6 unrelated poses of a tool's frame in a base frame.
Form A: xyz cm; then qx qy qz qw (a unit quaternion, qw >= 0).
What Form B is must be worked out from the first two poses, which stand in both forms.
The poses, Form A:
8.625 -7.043 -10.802 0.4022 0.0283 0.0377 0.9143
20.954 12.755 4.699 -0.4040 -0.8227 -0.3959 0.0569
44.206 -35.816 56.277 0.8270 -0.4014 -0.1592 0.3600
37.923 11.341 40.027 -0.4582 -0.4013 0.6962 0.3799
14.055 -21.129 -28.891 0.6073 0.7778 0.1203 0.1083
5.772 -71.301 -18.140 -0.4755 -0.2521 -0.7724 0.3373
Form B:
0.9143 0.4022 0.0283 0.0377 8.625 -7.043 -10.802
0.0569 -0.4040 -0.8227 -0.3959 20.954 12.755 4.699
0.3600 0.8270 -0.4014 -0.1592 44.206 -35.816 56.277
0.3799 -0.4582 -0.4013 0.6962 37.923 11.341 40.027
0.1083 0.6073 0.7778 0.1203 14.055 -21.129 -28.891
0.3373 -0.4755 -0.2521 -0.7724 5.772 -71.301 -18.140

